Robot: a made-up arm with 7 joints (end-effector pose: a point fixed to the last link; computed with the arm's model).
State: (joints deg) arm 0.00 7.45 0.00 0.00 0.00 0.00 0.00
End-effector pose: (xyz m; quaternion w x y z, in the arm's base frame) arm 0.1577 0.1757 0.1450 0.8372 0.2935 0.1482 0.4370
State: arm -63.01 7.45 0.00 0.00 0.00 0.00 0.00
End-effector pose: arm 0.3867 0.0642 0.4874 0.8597 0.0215 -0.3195 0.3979
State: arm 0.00 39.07 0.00 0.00 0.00 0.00 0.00
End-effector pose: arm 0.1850 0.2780 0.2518 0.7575 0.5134 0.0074 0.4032
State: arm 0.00 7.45 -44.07 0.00 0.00 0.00 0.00
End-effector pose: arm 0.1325 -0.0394 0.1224 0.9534 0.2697 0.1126 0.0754
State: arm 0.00 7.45 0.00 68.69 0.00 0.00 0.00
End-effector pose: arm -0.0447 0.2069 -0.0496 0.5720 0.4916 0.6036 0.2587
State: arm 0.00 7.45 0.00 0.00 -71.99 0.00 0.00
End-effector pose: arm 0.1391 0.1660 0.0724 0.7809 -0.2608 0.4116 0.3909
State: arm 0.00 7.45 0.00 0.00 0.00 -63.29 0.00
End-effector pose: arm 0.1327 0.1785 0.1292 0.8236 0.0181 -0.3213 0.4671
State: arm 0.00 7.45 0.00 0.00 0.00 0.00 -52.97
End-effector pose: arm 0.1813 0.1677 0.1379 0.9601 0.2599 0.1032 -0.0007
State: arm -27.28 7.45 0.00 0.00 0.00 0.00 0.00
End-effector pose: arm 0.3057 0.1330 0.2605 0.8794 0.1820 -0.0572 0.4361
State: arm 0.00 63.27 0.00 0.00 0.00 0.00 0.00
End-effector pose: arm 0.2126 0.3079 0.3601 0.6573 0.6562 -0.1013 0.3565
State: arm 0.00 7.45 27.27 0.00 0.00 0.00 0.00
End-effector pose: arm 0.0938 0.2923 0.1771 0.7022 0.2867 0.1596 0.6319
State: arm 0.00 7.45 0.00 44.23 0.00 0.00 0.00
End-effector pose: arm 0.0535 0.1987 -0.0104 0.6960 0.4382 0.4584 0.3367
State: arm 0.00 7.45 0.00 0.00 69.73 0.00 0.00
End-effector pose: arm 0.1658 0.1099 0.1768 0.5862 0.7254 -0.1621 0.3223
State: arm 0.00 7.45 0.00 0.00 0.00 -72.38 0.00
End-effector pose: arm 0.1311 0.1791 0.1251 0.8005 -0.0239 -0.3840 0.4596
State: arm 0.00 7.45 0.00 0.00 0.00 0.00 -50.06
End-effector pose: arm 0.1803 0.1687 0.1383 0.9585 0.2633 0.1063 0.0242
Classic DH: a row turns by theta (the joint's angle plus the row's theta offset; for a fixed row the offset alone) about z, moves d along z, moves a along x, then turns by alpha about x. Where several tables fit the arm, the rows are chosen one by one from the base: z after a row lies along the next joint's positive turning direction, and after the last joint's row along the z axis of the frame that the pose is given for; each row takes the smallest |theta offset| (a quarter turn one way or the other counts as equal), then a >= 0, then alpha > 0; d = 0 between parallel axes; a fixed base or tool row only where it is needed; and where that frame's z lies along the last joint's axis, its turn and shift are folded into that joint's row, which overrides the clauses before.
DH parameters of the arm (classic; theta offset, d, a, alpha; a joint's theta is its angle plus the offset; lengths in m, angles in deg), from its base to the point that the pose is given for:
base (fixed): -4.07 0.4778 -0.0268 -74.51
joint 1: -75.12 0.0179 -0.0477 -90
joint 2: 74 -0.0164 -0.0264 90
joint 3: 90 -0.2646 0.0273 -90
joint 4: 90 0.0253 0.0111 90
joint 5: 0 0.2575 0.0041 -90
joint 6: 90 0.0312 0.0031 -90
joint 7: 50.41 0.0795 -0.0194 -22.52
tool (fixed): -173.6 -0.0565 0 0

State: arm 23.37 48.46 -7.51 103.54 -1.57 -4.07 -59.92
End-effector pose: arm -0.2921 0.4884 0.2664 0.2575 0.3757 0.8900 0.0215
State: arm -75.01 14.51 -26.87 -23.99 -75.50 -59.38 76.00
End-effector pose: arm 0.3031 -0.0907 0.5105 0.6758 -0.6312 0.3452 0.1603
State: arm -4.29 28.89 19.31 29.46 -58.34 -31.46 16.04
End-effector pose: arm 0.0703 0.3693 0.1161 0.5455 -0.0680 0.1697 0.8179
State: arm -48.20 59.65 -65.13 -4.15 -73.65 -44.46 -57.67
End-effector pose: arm 0.3393 0.1166 0.2610 0.9290 0.0301 -0.2029 -0.3080
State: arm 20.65 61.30 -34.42 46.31 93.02 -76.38 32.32
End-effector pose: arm -0.0669 0.3638 0.1531 0.7218 0.4639 -0.0635 -0.5097
